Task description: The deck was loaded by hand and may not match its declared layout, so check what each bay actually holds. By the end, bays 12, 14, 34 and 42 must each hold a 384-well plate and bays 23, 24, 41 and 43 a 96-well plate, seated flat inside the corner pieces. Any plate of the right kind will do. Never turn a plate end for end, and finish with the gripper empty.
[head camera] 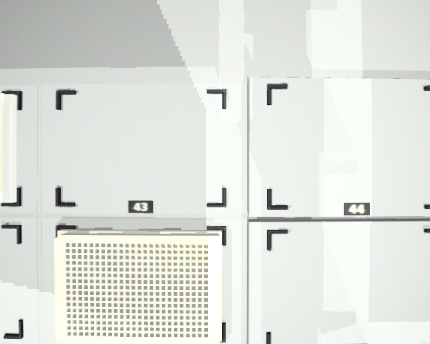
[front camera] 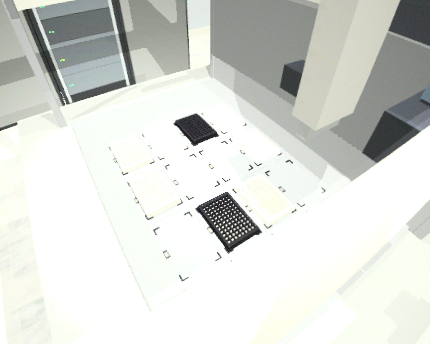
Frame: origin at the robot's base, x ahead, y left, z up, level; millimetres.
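Seen in the pictures: robot's base, origin of the base link: (front camera: 109,147).
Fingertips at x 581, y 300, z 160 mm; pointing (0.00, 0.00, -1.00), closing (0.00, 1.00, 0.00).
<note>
Offsets run from my fingertips to a thing's top centre. "*": to the spot under its first point.
In the head view a cream 384-well plate {dx -189, dy -43, dz -146 mm} (head camera: 137,290) lies in the bay directly below empty bay 43 {* dx -193, dy +63, dz -160 mm} (head camera: 135,150). Bay 44 {* dx -33, dy +62, dz -146 mm} (head camera: 345,150) shows no plate. A pale plate's edge {* dx -291, dy +62, dz -151 mm} (head camera: 7,150) shows between corner pieces left of bay 43. In the front view a black 96-well plate {dx -189, dy -150, dz -146 mm} (front camera: 228,221) lies beside a cream plate (front camera: 265,199). Two more cream plates {dx -517, dy -257, dz -146 mm} (front camera: 132,154) {dx -353, dy -257, dz -146 mm} (front camera: 155,191) lie along the left side, and a black plate with finer holes {dx -517, dy -43, dz -146 mm} (front camera: 196,128) lies farther back. Their well counts are hard to tell there. The gripper's jaws do not show in either view.
A large beige column (front camera: 332,65) hangs over the right side in the front view. Dark blocks (front camera: 292,77) (front camera: 397,135) stand behind it. A rack with small lights (front camera: 82,45) stands behind the deck. A beige beam covers the lower right.
</note>
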